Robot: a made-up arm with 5 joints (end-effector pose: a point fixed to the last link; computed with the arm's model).
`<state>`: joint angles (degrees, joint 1 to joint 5).
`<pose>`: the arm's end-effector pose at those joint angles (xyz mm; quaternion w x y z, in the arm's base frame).
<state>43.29 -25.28 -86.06 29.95 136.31</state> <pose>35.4 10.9 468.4 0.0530 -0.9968 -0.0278 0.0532</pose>
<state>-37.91 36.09 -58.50 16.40 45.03</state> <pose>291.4 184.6 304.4 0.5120 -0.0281 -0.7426 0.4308</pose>
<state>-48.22 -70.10 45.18 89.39 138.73</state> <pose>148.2 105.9 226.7 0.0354 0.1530 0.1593 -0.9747</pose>
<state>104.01 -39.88 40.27 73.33 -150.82</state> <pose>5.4 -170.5 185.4 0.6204 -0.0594 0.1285 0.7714</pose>
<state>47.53 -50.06 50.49 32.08 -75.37</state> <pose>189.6 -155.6 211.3 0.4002 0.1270 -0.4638 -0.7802</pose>
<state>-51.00 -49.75 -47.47 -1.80 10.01</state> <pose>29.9 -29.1 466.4 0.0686 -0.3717 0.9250 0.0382</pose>
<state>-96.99 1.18 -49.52 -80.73 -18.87</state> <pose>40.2 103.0 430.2 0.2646 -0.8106 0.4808 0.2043</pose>
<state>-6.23 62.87 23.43 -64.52 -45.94</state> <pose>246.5 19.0 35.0 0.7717 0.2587 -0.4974 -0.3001</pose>
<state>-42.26 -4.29 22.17 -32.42 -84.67</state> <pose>249.5 177.6 241.0 0.5650 0.7159 -0.3360 -0.2352</pose>
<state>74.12 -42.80 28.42 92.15 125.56</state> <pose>92.4 -156.4 219.0 0.9060 -0.1053 0.0156 0.4096</pose>
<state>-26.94 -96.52 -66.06 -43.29 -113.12</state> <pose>-159.8 -109.5 204.2 0.6046 -0.5033 0.1691 -0.5938</pose>
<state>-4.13 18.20 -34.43 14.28 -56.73</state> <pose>342.8 18.7 299.1 0.6154 0.3791 -0.6109 -0.3230</pose>
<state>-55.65 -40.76 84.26 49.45 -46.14</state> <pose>116.7 92.8 82.2 0.9979 -0.0204 0.0158 0.0586</pose>
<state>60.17 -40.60 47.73 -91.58 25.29</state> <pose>128.4 -140.8 318.2 0.0459 -0.6597 -0.7500 -0.0157</pose>
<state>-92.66 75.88 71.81 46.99 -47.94</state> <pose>56.5 -80.2 128.7 0.5705 -0.7516 0.2487 0.2186</pose>
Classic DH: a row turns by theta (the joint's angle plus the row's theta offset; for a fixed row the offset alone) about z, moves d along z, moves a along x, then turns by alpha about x. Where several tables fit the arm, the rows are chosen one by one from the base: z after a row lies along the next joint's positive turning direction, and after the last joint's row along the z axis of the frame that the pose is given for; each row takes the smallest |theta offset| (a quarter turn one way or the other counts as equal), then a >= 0, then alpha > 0; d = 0 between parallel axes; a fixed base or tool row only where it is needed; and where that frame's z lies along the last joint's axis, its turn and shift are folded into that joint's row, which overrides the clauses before.
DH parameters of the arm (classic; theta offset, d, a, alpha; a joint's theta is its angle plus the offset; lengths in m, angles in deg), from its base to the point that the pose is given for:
base (fixed): 0 0 0.0504 180
joint 1: 0 -0.1907 0.0417 90
joint 2: -76.06 0 0.071 0
joint 3: 73.84 0 0.1442 0
joint 4: -87.77 -0.0024 0 90
joint 5: -2.79 -0.0768 0 0

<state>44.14 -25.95 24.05 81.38 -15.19</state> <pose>181.3 -130.4 195.0 0.8530 -0.0207 -0.0892 -0.5138</pose>
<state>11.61 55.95 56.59 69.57 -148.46</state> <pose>31.8 1.4 82.7 0.1034 -0.6759 0.2484 -0.6862</pose>
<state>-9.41 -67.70 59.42 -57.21 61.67</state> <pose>206.8 23.5 328.8 0.1757 -0.4089 -0.8875 0.1192</pose>
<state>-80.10 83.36 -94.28 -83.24 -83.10</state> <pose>95.2 242.9 291.1 0.0362 -0.9919 0.1219 -0.0018</pose>
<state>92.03 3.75 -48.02 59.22 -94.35</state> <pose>39.6 -236.5 343.1 0.0634 -0.0271 0.6084 0.7906</pose>
